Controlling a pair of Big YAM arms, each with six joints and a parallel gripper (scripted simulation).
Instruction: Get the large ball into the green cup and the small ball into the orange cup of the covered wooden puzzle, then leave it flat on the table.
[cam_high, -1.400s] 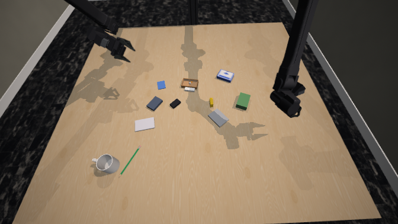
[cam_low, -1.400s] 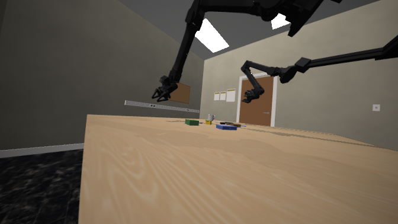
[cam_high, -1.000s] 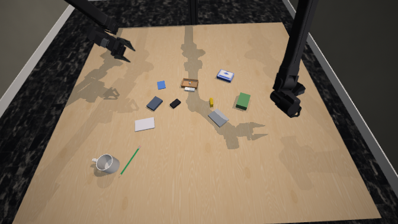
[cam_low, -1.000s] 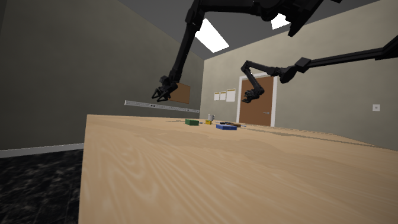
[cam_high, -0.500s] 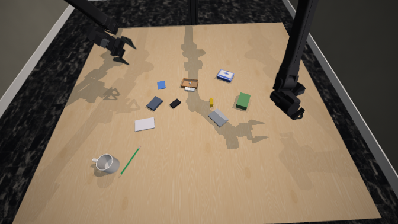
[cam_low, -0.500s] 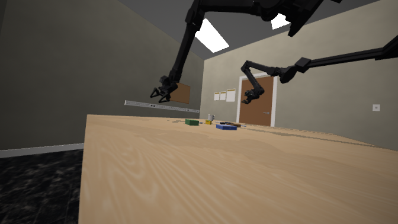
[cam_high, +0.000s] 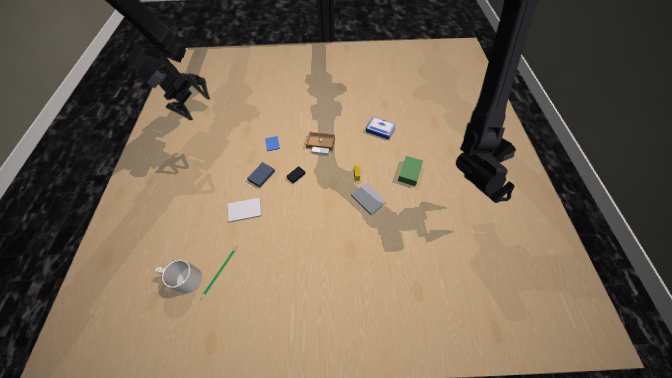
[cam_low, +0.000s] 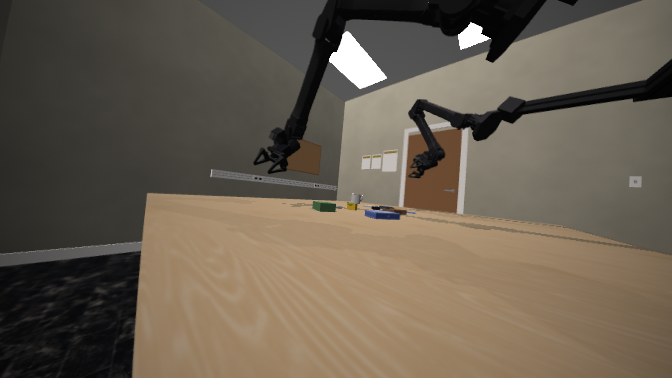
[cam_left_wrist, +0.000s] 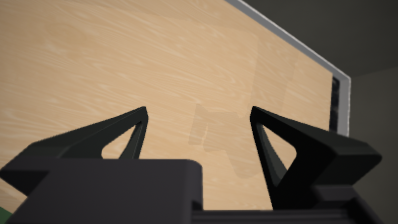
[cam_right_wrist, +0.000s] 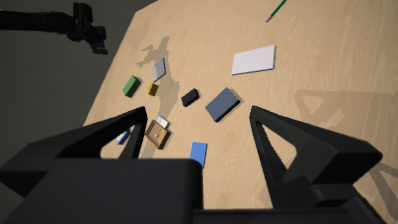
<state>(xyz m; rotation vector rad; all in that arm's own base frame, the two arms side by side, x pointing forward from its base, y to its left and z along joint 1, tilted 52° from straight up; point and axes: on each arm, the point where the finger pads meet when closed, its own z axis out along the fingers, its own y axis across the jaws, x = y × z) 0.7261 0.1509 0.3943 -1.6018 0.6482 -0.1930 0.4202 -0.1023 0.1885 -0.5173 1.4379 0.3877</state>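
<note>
The covered wooden puzzle is 510 mm to the right of my left hand, 400 mm behind it and 150 mm below it. The rest, counted from my left hand: green box 190 mm behind, 180 mm to the right, 140 mm below; then yellow block 390 mm to the right, 220 mm behind, 140 mm below; then grey box 360 mm to the right, 150 mm below, 110 mm behind.
</note>
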